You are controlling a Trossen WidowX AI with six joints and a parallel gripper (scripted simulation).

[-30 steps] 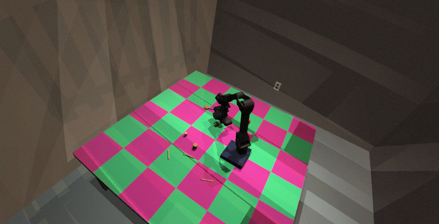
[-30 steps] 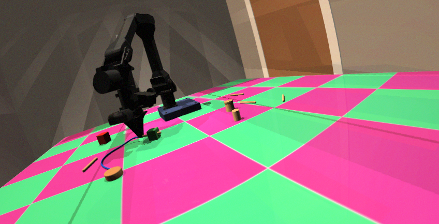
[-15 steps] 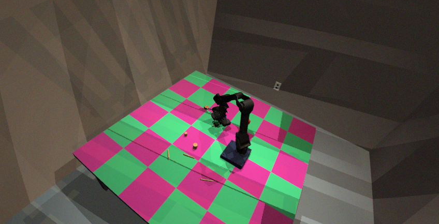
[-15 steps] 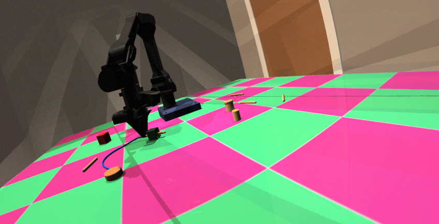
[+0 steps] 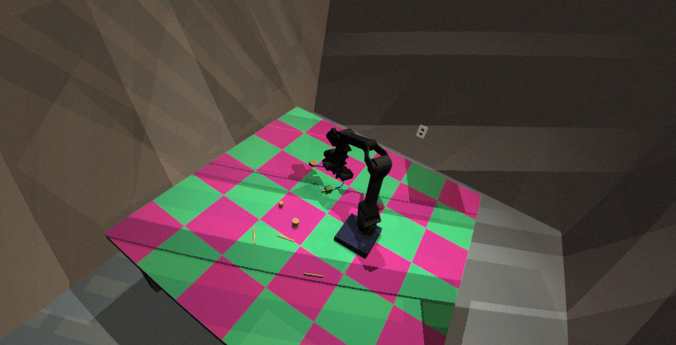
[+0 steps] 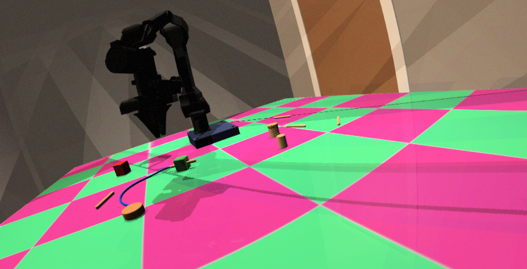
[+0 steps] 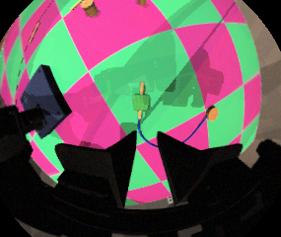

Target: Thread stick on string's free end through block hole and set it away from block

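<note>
Right now my gripper tip is 80 mm above the green block, 30 mm to the right of it and 10 mm short of it. Also, from my gripper tip: red cube: 180 mm to the right, 140 mm behind, 80 mm below; then round wooden button: 190 mm ahead, 90 mm below, 60 mm to the right.
</note>
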